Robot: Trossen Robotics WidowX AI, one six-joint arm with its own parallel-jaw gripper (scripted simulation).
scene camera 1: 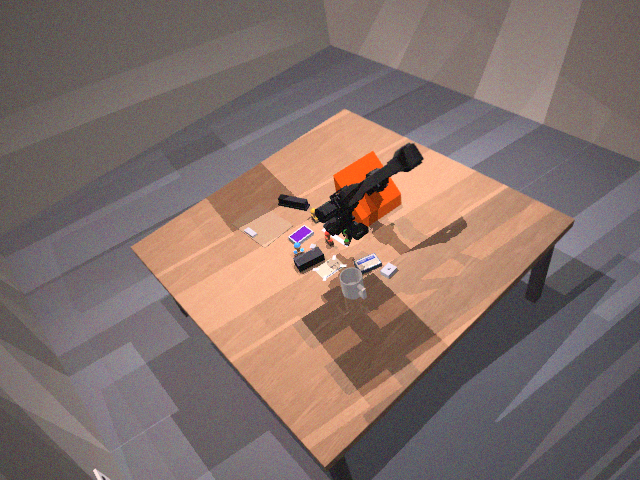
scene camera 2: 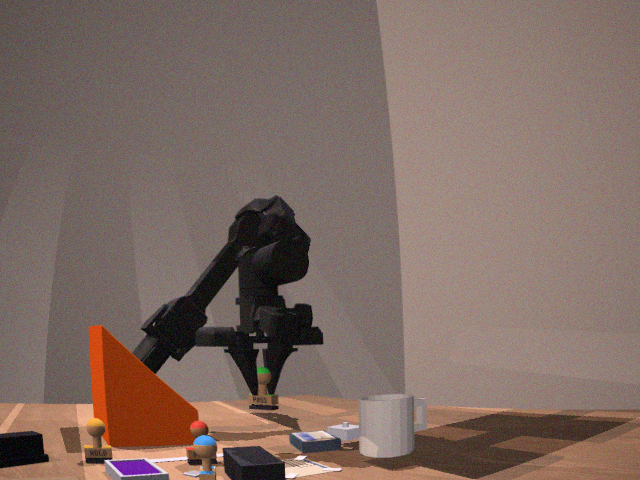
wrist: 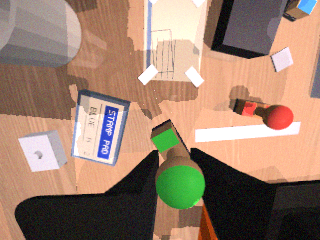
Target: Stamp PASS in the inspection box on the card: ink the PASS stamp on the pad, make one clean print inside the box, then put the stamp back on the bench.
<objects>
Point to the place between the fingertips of my gripper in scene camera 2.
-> At 263,394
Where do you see a red-knob stamp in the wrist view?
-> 277,117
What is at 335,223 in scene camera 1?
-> My gripper.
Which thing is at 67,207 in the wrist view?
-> My gripper.
</objects>
